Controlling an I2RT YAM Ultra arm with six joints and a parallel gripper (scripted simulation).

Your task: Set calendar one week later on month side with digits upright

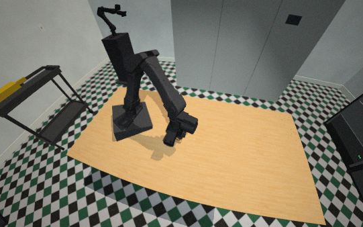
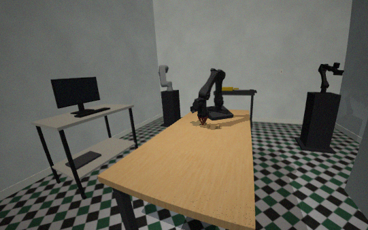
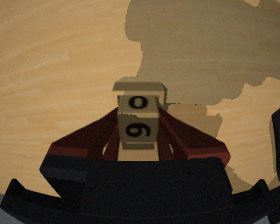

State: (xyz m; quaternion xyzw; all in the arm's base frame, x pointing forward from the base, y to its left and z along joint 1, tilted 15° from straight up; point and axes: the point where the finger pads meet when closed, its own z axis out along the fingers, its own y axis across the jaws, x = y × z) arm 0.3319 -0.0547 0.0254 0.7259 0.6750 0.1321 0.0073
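Right now the wooden tray is 20 mm to the left of my hand and 20 mm below it. Also, from my hand: wooden cube: right at my hand.
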